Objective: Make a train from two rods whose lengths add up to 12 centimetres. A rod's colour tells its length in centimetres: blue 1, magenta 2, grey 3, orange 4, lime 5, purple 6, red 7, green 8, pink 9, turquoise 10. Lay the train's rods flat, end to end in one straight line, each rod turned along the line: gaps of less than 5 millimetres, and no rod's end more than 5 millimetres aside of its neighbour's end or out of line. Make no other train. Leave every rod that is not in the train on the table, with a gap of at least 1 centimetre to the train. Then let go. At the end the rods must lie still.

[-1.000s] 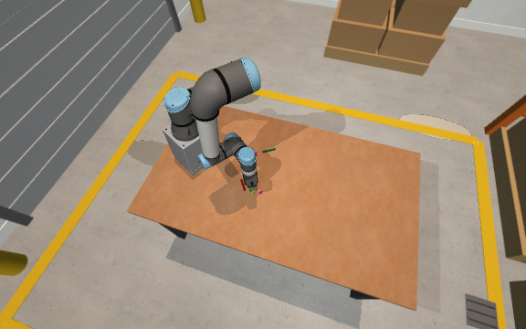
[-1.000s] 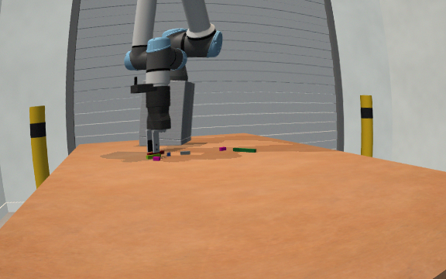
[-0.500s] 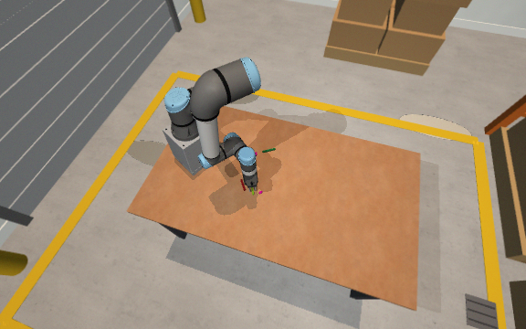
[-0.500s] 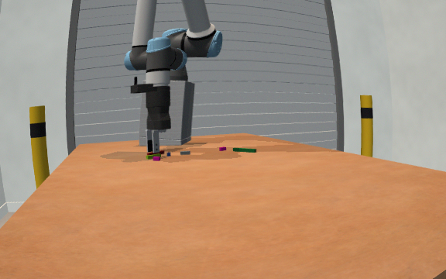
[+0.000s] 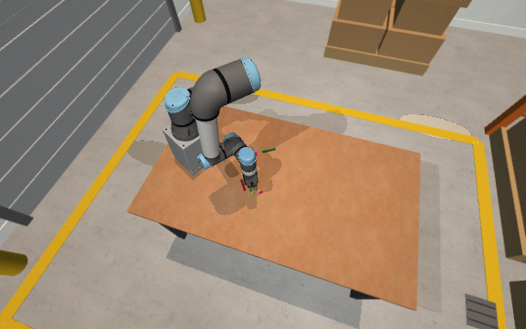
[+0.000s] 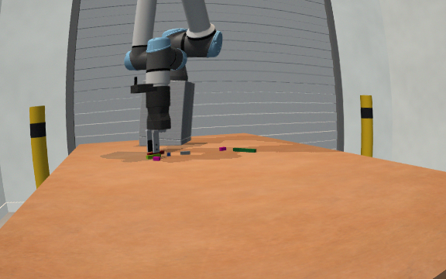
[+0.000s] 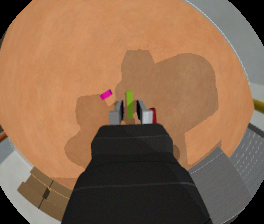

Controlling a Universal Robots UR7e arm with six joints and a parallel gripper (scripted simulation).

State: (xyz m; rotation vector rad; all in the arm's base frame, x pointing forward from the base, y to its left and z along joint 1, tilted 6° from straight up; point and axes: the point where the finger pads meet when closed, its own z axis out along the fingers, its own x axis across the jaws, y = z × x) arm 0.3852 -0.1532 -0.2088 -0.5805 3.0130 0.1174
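My hand is 30 mm above the lime rod. Round my hand: red rod (60 mm behind, 30 mm below, 20 mm to the left); blue rod (50 mm to the left, 30 mm below, 20 mm behind); grey rod (110 mm to the left, 30 mm below, 20 mm behind).
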